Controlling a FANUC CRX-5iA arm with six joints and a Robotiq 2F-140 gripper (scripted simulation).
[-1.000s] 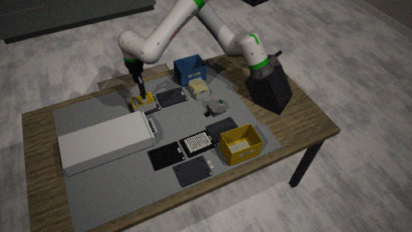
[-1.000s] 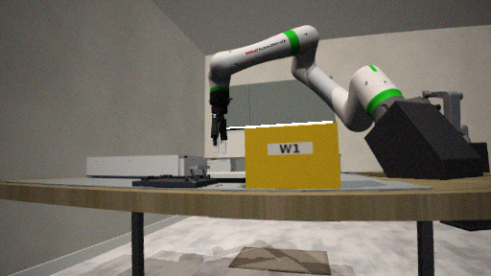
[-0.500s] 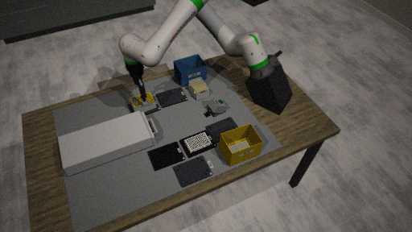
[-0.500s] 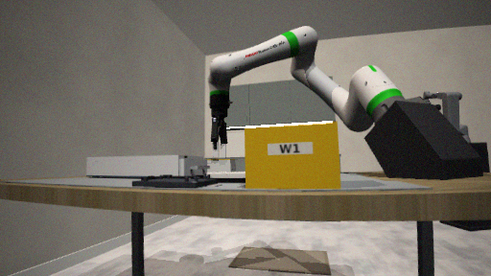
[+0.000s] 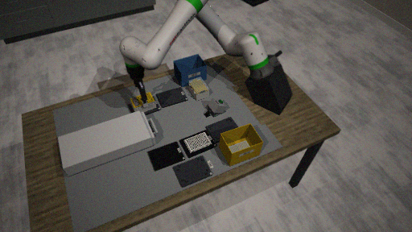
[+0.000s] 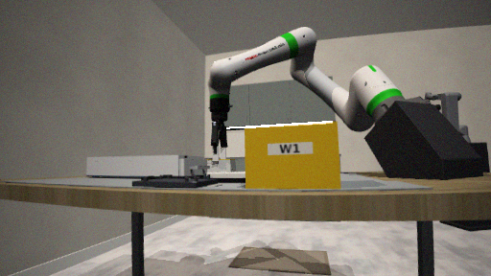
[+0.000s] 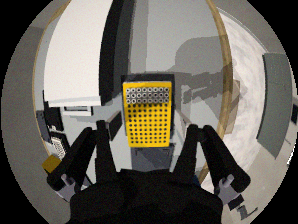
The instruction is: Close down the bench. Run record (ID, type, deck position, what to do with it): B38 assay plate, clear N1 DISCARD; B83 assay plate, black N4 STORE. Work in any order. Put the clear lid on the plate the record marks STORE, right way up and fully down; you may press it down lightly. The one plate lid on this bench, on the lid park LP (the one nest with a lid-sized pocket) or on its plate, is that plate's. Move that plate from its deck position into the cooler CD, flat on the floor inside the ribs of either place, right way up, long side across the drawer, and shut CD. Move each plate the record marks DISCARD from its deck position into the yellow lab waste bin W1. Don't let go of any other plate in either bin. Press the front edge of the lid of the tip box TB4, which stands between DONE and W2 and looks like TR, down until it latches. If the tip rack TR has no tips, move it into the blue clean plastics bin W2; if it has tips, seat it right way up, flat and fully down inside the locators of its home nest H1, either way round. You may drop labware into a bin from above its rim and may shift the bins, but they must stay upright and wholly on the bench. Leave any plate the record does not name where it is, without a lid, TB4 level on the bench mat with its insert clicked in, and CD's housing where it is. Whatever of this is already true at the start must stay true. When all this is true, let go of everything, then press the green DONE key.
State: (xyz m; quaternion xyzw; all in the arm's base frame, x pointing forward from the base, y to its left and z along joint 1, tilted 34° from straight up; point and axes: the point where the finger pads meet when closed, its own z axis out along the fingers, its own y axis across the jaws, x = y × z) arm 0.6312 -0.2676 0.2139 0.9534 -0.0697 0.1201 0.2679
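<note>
The yellow tip rack TR lies 3 cm below my hand and 1 cm behind it. From my hand the other things lie so: clear lid 15 cm to the left, 15 cm ahead, 6 cm below; then black plate 15 cm to the left, 15 cm ahead, 7 cm below; then cooler drawer 18 cm ahead, 15 cm to the left, 6 cm below.
</note>
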